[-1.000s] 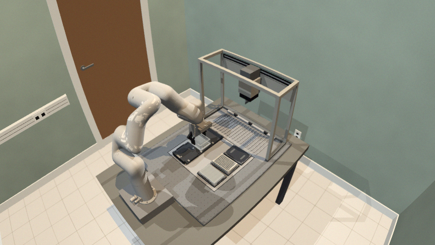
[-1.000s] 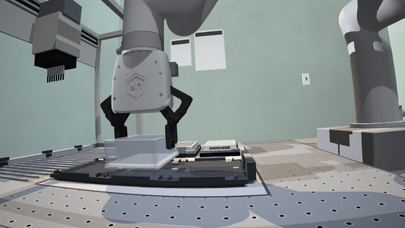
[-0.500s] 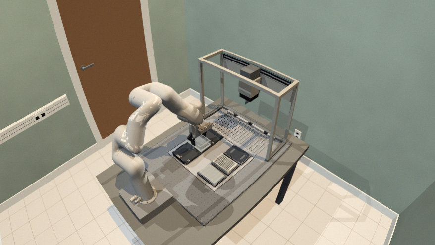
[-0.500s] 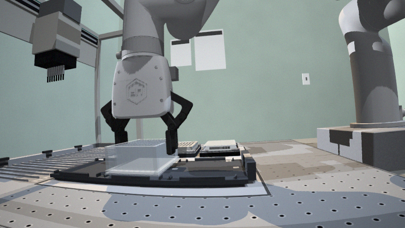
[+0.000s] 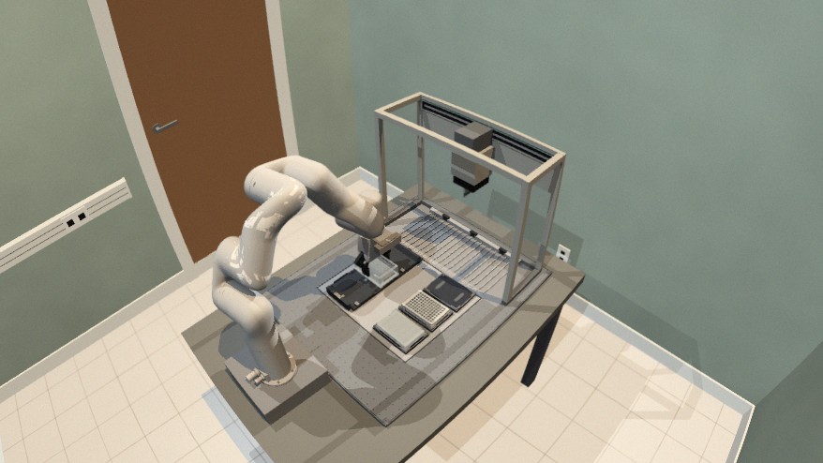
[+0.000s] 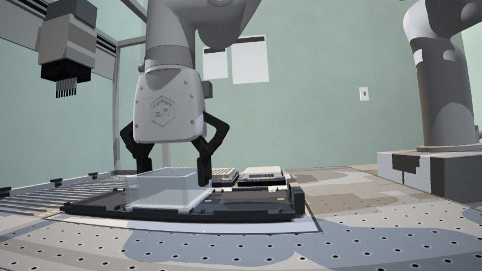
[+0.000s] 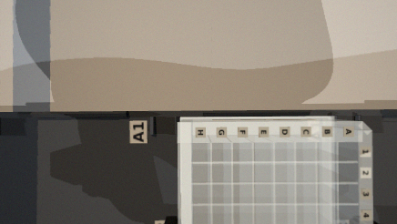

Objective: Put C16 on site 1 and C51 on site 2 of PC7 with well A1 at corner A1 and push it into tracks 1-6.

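Right now my hand is 10 mm past the carrier PC7 and 30 mm above it. From my hand the other things lie so: 384-well plate C16: 130 mm behind, 220 mm to the right, 20 mm below; nest S3: 90 mm ahead, 240 mm to the right, 40 mm below; nest S1: 130 mm behind, 220 mm to the right, 40 mm below.
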